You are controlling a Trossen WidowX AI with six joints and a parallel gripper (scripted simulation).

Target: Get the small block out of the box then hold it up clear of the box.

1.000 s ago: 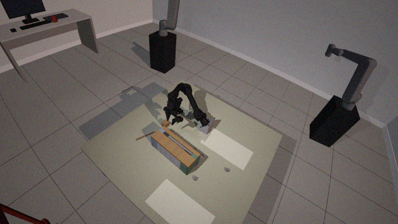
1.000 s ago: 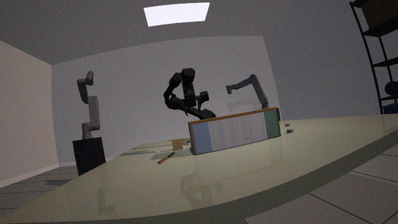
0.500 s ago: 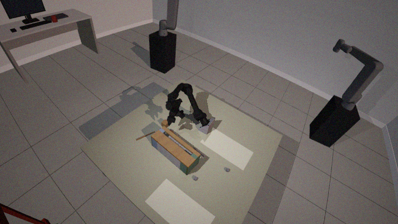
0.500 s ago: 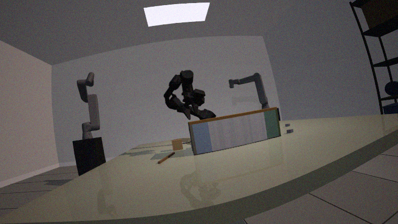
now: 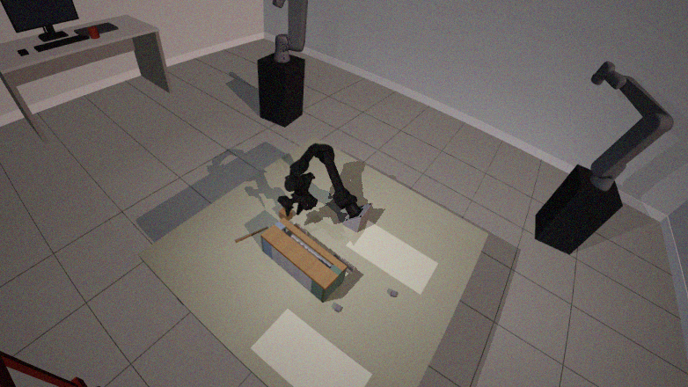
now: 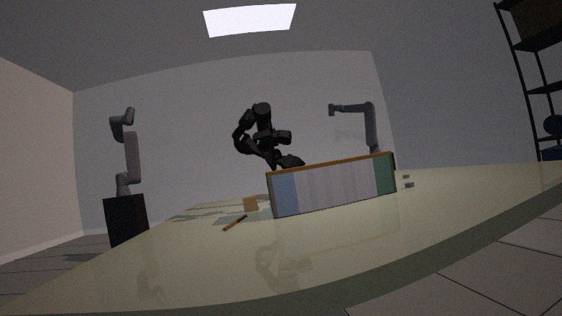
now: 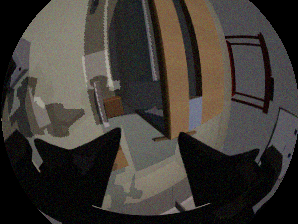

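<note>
Right now my gripper tip is 120 mm above the brown block, 20 mm past it and 10 mm to the right of it. The rest, counted from my gripper tip: long box (150 mm to the left, 90 mm ahead, 80 mm below); thin wooden stick (160 mm to the right, 140 mm below, 120 mm ahead).
</note>
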